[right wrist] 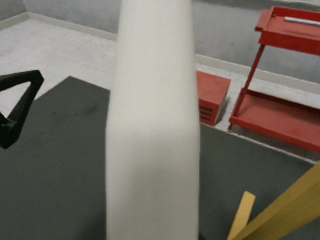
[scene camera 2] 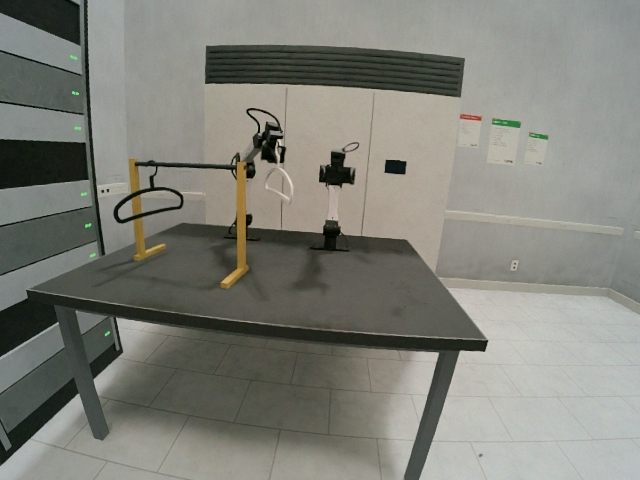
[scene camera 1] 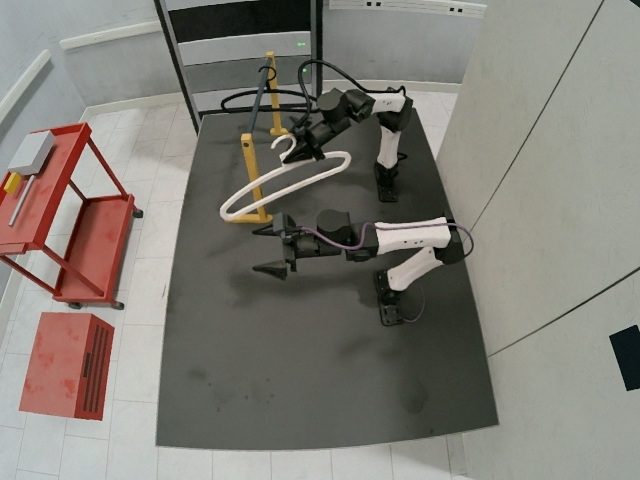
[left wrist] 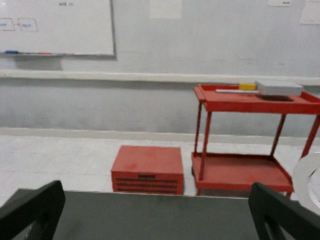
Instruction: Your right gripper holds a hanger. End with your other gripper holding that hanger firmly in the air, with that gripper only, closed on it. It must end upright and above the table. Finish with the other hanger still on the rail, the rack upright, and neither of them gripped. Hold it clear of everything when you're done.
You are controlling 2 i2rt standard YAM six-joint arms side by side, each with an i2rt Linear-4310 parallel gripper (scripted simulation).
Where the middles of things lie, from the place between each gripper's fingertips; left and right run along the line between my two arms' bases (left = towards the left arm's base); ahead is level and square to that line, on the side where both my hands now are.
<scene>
The white hanger (right wrist: 152, 134) is 250 mm to the right of my left hand (scene camera 1: 252, 250), 40 mm behind it and 10 mm above it.
My right hand (scene camera 1: 282, 162) is 3 cm above the white hanger.
</scene>
